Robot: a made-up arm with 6 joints.
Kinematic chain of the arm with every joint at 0, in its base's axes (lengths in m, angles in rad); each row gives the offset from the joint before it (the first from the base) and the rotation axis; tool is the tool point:
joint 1: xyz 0 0 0.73 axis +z
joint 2: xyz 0.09 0 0 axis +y
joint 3: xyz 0 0 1.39 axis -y
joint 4: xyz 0 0 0.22 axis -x
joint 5: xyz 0.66 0 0 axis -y
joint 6: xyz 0.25 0 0 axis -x
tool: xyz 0 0 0
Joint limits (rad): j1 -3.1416..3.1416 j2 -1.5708..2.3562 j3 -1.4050..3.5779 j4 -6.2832..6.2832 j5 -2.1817..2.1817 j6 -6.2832..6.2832
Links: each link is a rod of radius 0.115 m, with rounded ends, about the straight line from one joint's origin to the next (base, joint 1, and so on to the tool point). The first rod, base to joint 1, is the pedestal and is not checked.
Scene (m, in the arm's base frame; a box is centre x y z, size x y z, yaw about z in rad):
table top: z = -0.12
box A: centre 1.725 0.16 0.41 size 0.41 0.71 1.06 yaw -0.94
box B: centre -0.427 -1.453 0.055 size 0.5 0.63 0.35 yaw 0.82
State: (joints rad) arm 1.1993 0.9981 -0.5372 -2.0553 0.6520 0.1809
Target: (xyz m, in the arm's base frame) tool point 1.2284 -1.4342 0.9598
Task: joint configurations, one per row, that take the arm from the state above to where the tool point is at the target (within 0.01 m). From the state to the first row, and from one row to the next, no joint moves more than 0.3 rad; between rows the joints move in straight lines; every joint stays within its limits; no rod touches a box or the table.
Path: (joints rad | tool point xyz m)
1: 0.9439 0.9312 -0.4223 -2.0253 0.6594 0.1809 | 1.0145 1.1659 0.7552
2: 0.6884 0.8644 -0.3074 -1.9953 0.6669 0.1809 | 1.3438 0.9230 0.9038
3: 0.4330 0.7975 -0.1925 -1.9652 0.6743 0.1809 | 1.5925 0.5774 1.0737
4: 0.1776 0.7307 -0.0775 -1.9352 0.6818 0.1809 | 1.7250 0.1601 1.2608
5: -0.0613 0.7885 -0.0459 -1.9199 0.6951 0.1809 | 1.7580 -0.2586 1.1896
6: -0.3001 0.8463 -0.0143 -1.9046 0.7085 0.1809 | 1.6850 -0.6823 1.1155
7: -0.5389 0.9041 0.0173 -1.8893 0.7218 0.1809 | 1.5059 -1.0832 1.0389
8: -0.7777 0.9620 0.0489 -1.8740 0.7352 0.1809 | 1.2284 -1.4342 0.9597

